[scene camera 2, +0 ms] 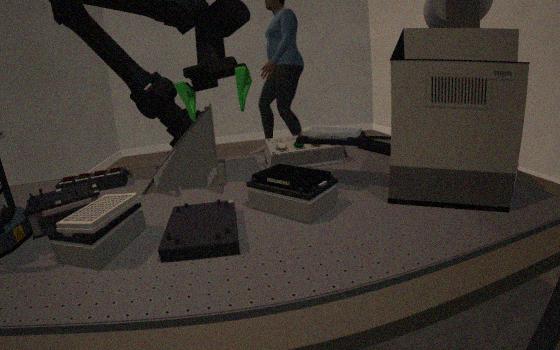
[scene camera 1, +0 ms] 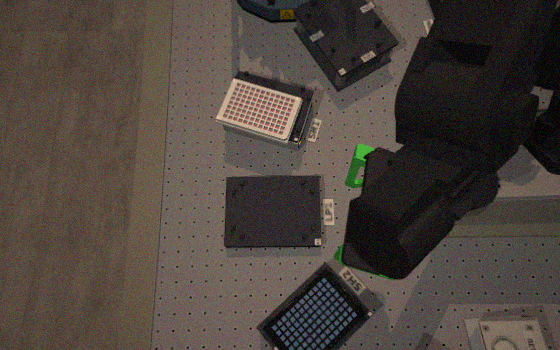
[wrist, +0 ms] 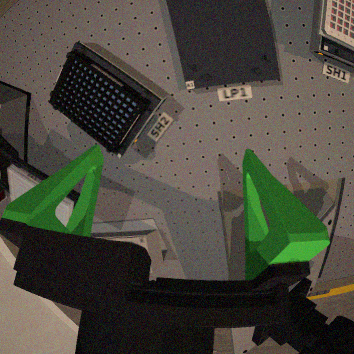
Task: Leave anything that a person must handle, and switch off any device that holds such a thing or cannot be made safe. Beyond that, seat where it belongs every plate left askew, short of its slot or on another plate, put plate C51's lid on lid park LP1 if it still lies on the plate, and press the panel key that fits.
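Places are measured from the arm's base along level axes (x up, y left, z back), in millimetres.
Where they show: gripper, fingertip midpoint: [scene camera 2: 217,116] [scene camera 1: 344,220] [wrist: 169,152]; arm's base, origin of the base link: [scene camera 2: 187,129].
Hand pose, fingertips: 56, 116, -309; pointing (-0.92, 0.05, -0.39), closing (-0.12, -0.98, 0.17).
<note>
Things, the pixels of their top centre, and the offset from my fingertips, as dx, dy, dz. "spot": a spot on its surface instead.
- white plate with reddish wells, middle of its top: [scene camera 1: 258,107] [scene camera 2: 98,205] -105, -206, -129
- black plate with blue wells, middle of its top: [wrist: 90,101] [scene camera 1: 314,321] [scene camera 2: 291,172] -116, +128, -32
- shaker SH2, surface spot: [scene camera 2: 292,204] spot: -153, +116, -92
- Lid park LP1, middle of its top: [wrist: 220,19] [scene camera 2: 199,216] [scene camera 1: 272,208] -151, -43, -103
- panel with round keys, middle of its top: [wrist: 99,264] [scene camera 2: 304,135] -101, +219, +260
- dark labelled nest block, middle of its top: [scene camera 1: 345,19] [scene camera 2: 60,187] -109, -380, +17
- blue device with a warning sign, surface spot: [scene camera 1: 272,11] [scene camera 2: 8,235] spot: -152, -432, -118
- tall pale cabinet, surface spot: [scene camera 2: 455,135] spot: -43, +413, -140
My gripper [scene camera 2: 218,115] [wrist: 169,152] is open and empty, high above the table; in scene camera 1 the arm partly covers its green fingers. A white plate with reddish wells [scene camera 1: 260,109] [scene camera 2: 97,212] [wrist: 343,20] lies on shaker SH1 [scene camera 1: 306,112] [scene camera 2: 102,246] [wrist: 336,51], shifted to one side so that a strip of dark nest shows. A black plate with blue wells [scene camera 1: 315,315] [scene camera 2: 292,175] [wrist: 100,100] is on shaker SH2 [scene camera 2: 292,204] [wrist: 150,120]; I cannot tell whether it is fully down. Lid park LP1 [scene camera 1: 272,210] [scene camera 2: 200,230] [wrist: 225,45] carries no lid. A panel with round keys [scene camera 2: 280,152] stands behind.
A dark labelled nest block [scene camera 1: 350,42] and a blue device with a warning sign [scene camera 1: 272,11] [scene camera 2: 15,232] are beyond SH1. Red-lit switches [scene camera 2: 95,176], a grey wedge stand [scene camera 2: 192,160] and a tall pale cabinet [scene camera 2: 455,135] stand around. A person [scene camera 2: 285,45] stands behind the table.
</note>
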